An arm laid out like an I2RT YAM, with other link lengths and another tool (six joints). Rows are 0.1 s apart.
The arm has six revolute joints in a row. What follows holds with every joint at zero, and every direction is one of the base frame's.
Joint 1 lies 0.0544 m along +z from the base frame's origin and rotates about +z.
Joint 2 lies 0.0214 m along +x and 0.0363 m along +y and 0.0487 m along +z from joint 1 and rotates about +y.
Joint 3 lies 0.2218 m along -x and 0.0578 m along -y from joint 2 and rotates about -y.
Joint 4 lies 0.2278 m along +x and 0.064 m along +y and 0.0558 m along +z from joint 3 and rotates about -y.
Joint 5 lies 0.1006 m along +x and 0.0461 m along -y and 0.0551 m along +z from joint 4 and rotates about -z.
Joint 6 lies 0.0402 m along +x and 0.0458 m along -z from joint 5 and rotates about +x.
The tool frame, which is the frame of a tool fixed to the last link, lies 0.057 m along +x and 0.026 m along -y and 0.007 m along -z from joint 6; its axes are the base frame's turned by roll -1.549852, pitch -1.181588 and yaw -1.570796 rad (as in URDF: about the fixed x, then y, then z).
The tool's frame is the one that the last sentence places.
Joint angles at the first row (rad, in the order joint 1, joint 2, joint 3, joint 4, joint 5, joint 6):
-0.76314 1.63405 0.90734 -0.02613 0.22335 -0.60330
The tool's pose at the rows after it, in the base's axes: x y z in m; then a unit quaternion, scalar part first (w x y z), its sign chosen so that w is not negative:
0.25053 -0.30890 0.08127 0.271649 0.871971 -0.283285 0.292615
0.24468 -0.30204 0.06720 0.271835 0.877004 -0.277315 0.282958
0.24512 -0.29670 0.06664 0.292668 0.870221 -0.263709 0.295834
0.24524 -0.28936 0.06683 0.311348 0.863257 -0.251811 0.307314
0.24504 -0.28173 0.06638 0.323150 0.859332 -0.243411 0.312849
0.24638 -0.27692 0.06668 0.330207 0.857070 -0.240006 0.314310
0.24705 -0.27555 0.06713 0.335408 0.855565 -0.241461 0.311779
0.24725 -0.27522 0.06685 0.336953 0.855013 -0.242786 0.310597
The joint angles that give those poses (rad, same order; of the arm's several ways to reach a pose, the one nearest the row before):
-0.76010 1.68479 0.88596 0.03111 0.24013 -0.61514
-0.75665 1.68823 0.82838 0.07534 0.24587 -0.62771
-0.74064 1.67756 0.76697 0.17568 0.27065 -0.65366
-0.72041 1.66307 0.70708 0.26533 0.29737 -0.67387
-0.70020 1.64931 0.66207 0.32061 0.32063 -0.68494
-0.68303 1.64395 0.64490 0.34197 0.34161 -0.68608
-0.67464 1.64473 0.64491 0.34273 0.36031 -0.68303
-0.67197 1.64701 0.64566 0.34311 0.36717 -0.68036

